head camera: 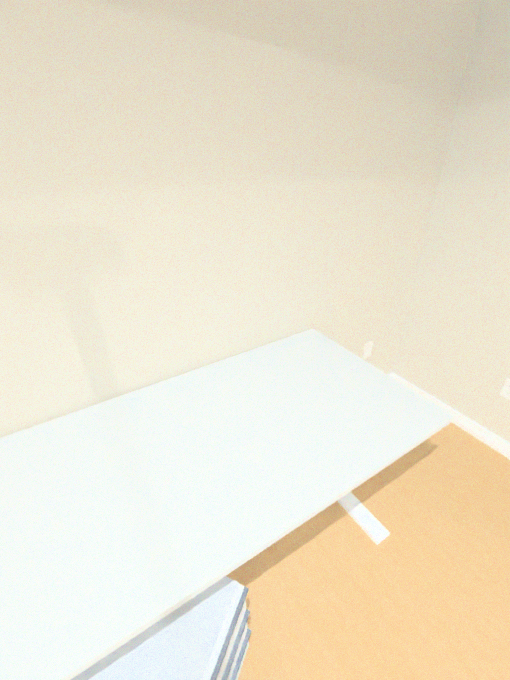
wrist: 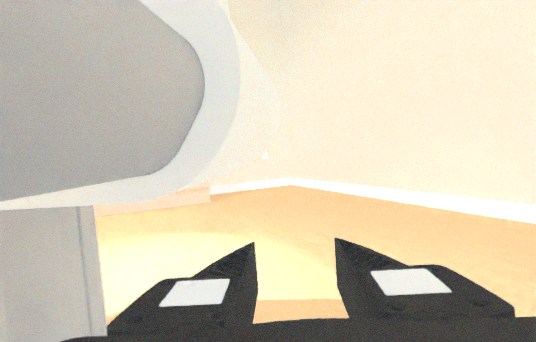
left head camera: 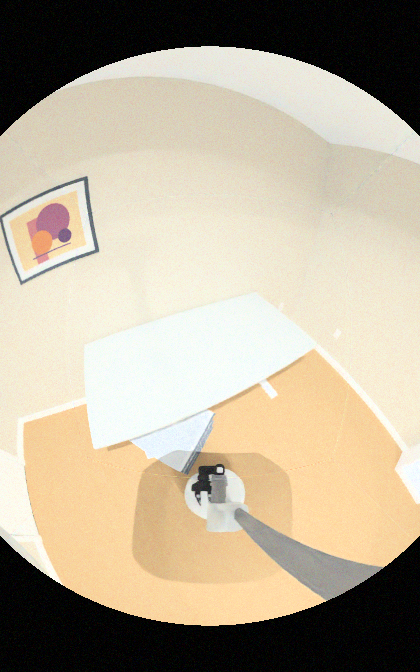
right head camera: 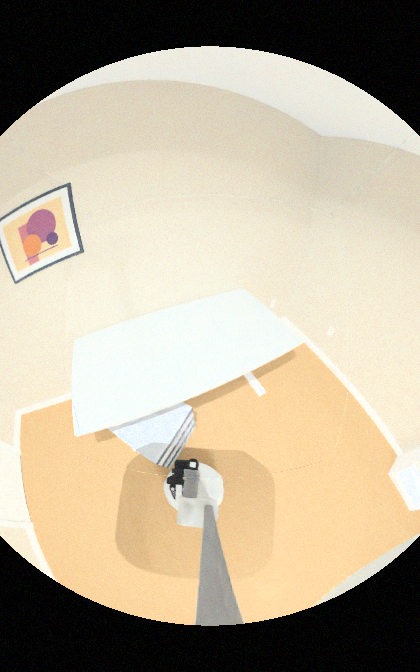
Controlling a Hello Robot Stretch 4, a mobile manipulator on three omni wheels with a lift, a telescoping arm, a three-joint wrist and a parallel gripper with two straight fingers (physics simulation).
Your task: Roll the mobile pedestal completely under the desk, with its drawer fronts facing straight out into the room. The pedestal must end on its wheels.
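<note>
The white desk (head camera: 219,466) (left head camera: 190,370) (right head camera: 175,360) stands against the back wall. The pale pedestal (head camera: 170,642) (left head camera: 175,440) (right head camera: 155,430) is partly under the desk's front edge and stands askew to it. Its near corner sticks out towards my base. Its drawer fronts, with dark lines between them, face right at an angle. Its wheels are hidden from these views. My gripper (wrist: 295,264) is open, with a gap between the two dark fingers and nothing in it. In the head views it is folded in over my base, close to the pedestal's near corner.
One white desk foot (head camera: 365,519) (left head camera: 269,389) (right head camera: 256,384) reaches out on the floor right of the pedestal. A white piece of furniture (left head camera: 412,470) (right head camera: 410,477) stands at the far right. A framed picture (left head camera: 52,230) (right head camera: 42,232) hangs on the wall at the left.
</note>
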